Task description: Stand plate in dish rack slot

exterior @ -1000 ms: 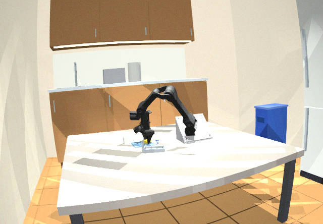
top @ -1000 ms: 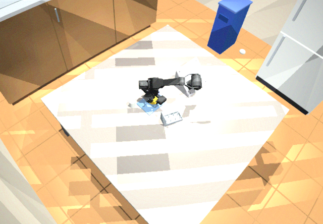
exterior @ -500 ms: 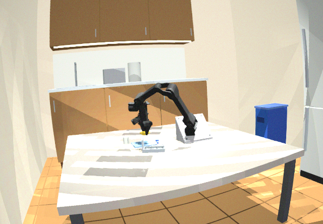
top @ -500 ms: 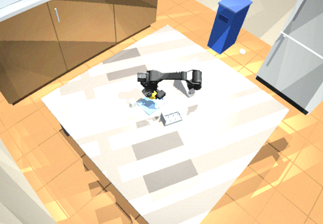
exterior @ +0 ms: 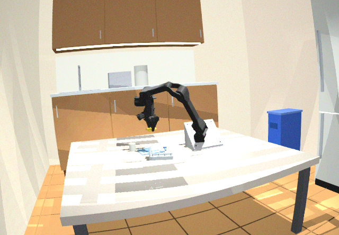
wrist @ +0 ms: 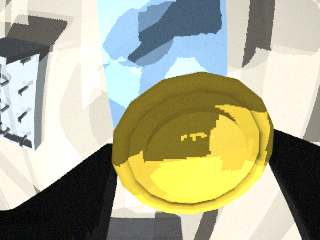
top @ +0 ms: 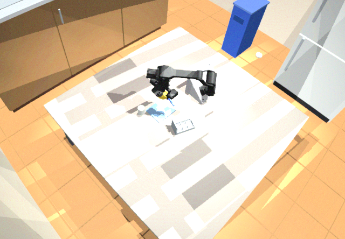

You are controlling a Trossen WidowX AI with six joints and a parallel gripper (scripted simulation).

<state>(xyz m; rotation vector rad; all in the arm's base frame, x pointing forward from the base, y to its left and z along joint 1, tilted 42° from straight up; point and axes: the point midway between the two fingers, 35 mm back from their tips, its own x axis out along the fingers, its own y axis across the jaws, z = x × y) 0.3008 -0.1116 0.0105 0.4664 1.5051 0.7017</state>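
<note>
Now: the grey dish rack 20 mm behind my gripper tip, 190 mm to the left of it and 110 mm below it. Also, from my gripper tip: yellow plate 10 mm above; then blue spoon 90 mm behind, 20 mm to the right, 130 mm below; then light blue mat 10 mm ahead, 10 mm to the left, 130 mm below.
</note>
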